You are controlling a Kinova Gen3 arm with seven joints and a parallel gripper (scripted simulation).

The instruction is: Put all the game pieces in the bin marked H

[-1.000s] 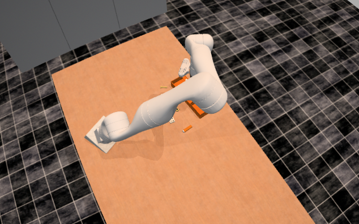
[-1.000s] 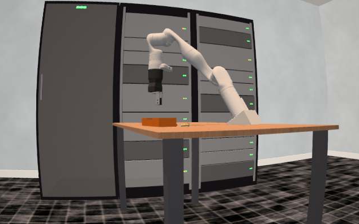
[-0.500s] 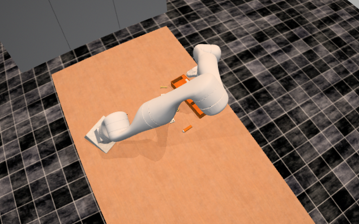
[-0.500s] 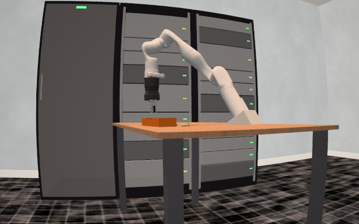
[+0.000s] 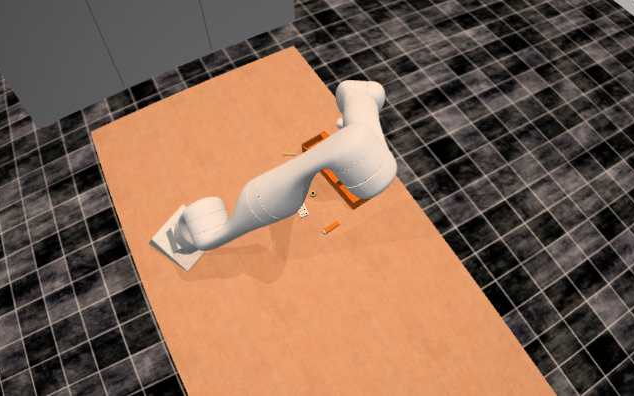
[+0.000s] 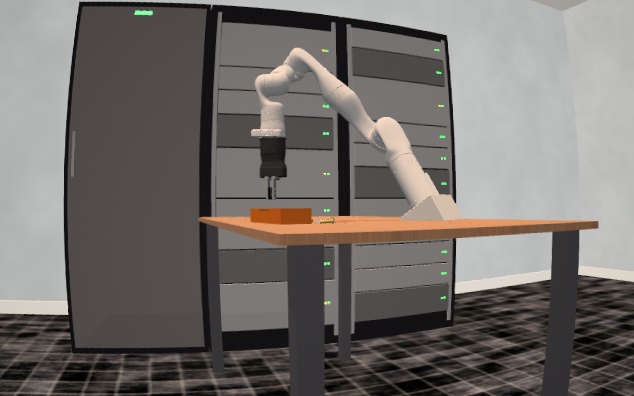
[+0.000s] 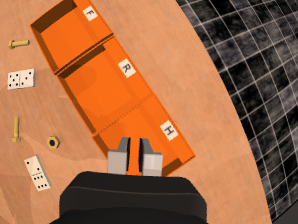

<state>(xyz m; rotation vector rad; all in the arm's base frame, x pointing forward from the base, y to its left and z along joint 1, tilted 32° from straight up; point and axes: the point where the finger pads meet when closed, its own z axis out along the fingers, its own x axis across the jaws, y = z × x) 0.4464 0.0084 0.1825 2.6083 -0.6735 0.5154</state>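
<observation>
My hand is 80 mm to the right of the bin H and 60 mm above it. Also, from my hand: nut (100 mm behind, 50 mm to the left, 80 mm below); orange battery (110 mm behind, 70 mm to the right, 80 mm below); white spotted game piece (150 mm behind, 20 mm to the left, 80 mm below).
</observation>
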